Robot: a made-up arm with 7 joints.
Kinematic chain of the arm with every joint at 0, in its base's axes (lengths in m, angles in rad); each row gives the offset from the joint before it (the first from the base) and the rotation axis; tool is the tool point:
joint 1: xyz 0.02 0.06 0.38 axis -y
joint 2: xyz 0.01 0.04 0 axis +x
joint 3: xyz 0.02 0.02 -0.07 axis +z
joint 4: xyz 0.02 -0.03 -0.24 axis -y
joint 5: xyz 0.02 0 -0.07 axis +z
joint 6: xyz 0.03 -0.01 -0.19 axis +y
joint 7: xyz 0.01 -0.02 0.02 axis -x
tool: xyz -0.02 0 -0.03
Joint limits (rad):
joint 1: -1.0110..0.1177
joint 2: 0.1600..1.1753
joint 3: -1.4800..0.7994
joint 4: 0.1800..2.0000
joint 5: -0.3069..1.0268
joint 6: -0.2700..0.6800
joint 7: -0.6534..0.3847
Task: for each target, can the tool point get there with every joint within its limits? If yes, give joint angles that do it. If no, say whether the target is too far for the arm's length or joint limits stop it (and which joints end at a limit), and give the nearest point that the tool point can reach.
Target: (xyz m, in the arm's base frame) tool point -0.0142 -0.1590 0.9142
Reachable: no: joint limits stop it (at a limit: joint 1, joint 2, joint 3, joint 4, joint 6, joint 7) | nearest point -0.1429 -0.1020 0.2920 | short by 0.638 m
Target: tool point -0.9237 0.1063 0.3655
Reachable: no: too far | nearest point -0.4883 0.1086 0.1052 | short by 0.507 m
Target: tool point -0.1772 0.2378 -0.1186
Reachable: yes | joints -0.5786 0.5790 -0.9566 0.5596 0.1823 -0.1607 -0.2836
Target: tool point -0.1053 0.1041 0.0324
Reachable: yes | joints -0.5285 0.8509 -1.2371 1.6270 0.3176 -0.1334 0.2959
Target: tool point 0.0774 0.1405 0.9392
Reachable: no: joint limits stop it (at a limit: joint 1, joint 2, joint 3, joint 4, joint 5, joint 6) | nearest point 0.2245 0.2997 0.5119 | short by 0.479 m
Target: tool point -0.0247 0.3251 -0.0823
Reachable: yes | joints -0.8202 0.5964 0.1031 1.0342 -0.0544 -0.1110 -0.1164
